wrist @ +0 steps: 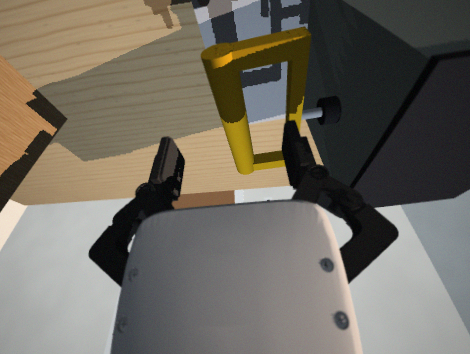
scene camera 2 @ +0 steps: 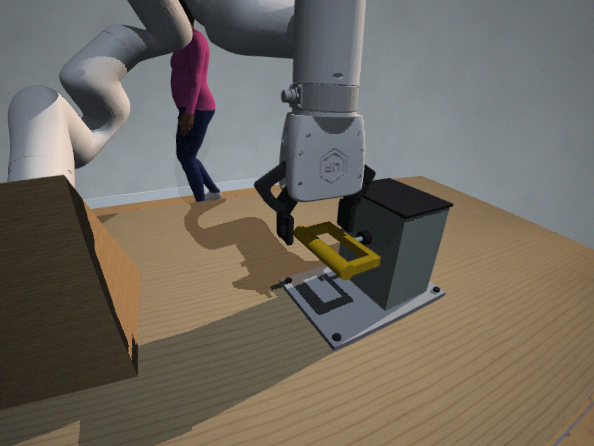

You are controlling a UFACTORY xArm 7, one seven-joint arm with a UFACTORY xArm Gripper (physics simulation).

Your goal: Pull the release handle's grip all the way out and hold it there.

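The release handle is a yellow rectangular frame [scene camera 2: 371, 260] [wrist: 297, 75] on a short metal rod [scene camera 2: 360, 239] [wrist: 312, 114] that enters a black collar [scene camera 2: 367, 236] [wrist: 330, 110] on the grey box. Its thick round grip bar [scene camera 2: 322, 252] [wrist: 235, 137] is the side away from the box. A stretch of rod shows between frame and collar. My gripper [scene camera 2: 316, 236] [wrist: 229, 141] is wide open and empty, pointing down at the handle's far end. In the wrist view the grip bar lies between the finger lines, and the right finger overlaps the frame's inner bar. Contact cannot be told.
The grey box [scene camera 2: 420, 260] [wrist: 380, 65] with a dark lid stands on a pale base plate [scene camera 2: 370, 314] [wrist: 250, 30] with black corner bolts. A large wooden block [scene camera 2: 60, 300] [wrist: 15, 110] stands at the left. A person [scene camera 2: 192, 80] stands behind the table.
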